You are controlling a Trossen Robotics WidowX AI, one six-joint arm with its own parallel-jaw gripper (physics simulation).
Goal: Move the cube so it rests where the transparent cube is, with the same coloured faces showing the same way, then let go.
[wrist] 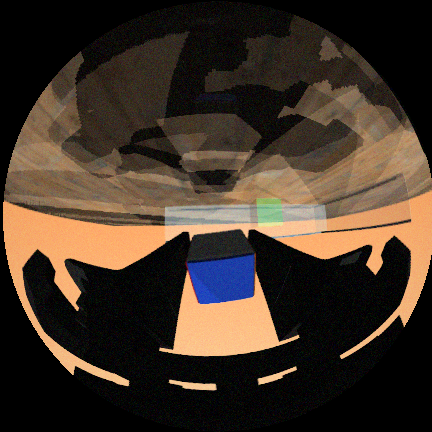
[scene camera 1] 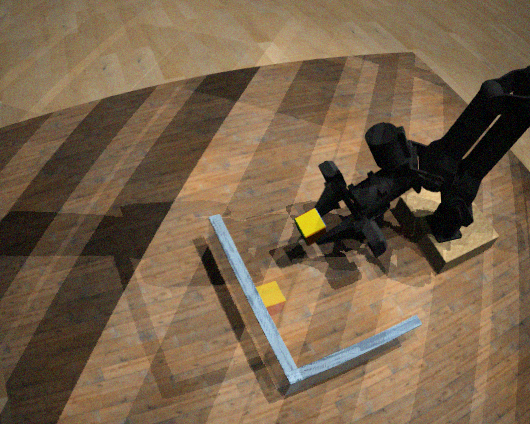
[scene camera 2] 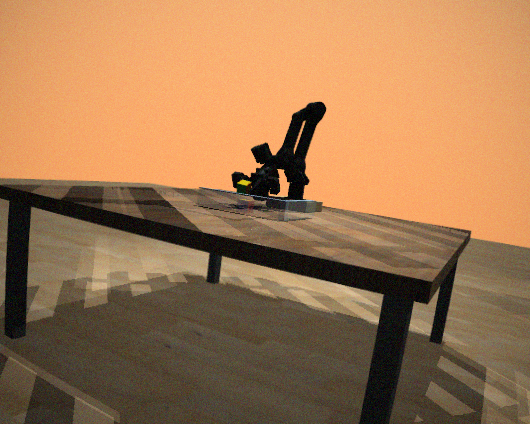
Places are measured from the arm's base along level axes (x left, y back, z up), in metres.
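Pixels of known places: gripper, fingertip midpoint: (wrist: 218, 236) (scene camera 1: 310, 233) (scene camera 2: 243, 193); arm's base at its link origin: (scene camera 1: 443, 227) (scene camera 2: 295, 199).
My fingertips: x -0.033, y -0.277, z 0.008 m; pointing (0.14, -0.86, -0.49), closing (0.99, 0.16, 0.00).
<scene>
Ahead of a thing's pixels: the offset from my fingertips to its top centre. Level surfaces: height alone.
The cube {dz +0.049, dx +0.002, dy -0.003 m} (scene camera 1: 310, 223) (scene camera 2: 244, 184) (wrist: 223, 278) is held above the table, yellow face up. A dark red side shows in scene camera 1, a green side in scene camera 2, and blue and dark grey faces in the wrist view. My gripper (scene camera 1: 319, 225) (wrist: 218, 236) is shut on the cube, with a finger on each side, and points roughly level. The transparent cube {dz -0.010, dx +0.095, dy -0.097 m} (scene camera 1: 271, 295) (wrist: 269, 212) rests on the table beside the long wall, yellow on top, with a reddish side in scene camera 1 and a green side in the wrist view. The held cube is apart from it.
A low pale-blue see-through wall (scene camera 1: 235, 262) (scene camera 2: 287, 211) runs past the transparent cube and meets a shorter wall (scene camera 1: 357, 352) at a corner. A light wooden block (scene camera 1: 470, 241) lies under the arm's base. The table {dz -0.050 m} (scene camera 2: 350, 245) has striped shadows.
</scene>
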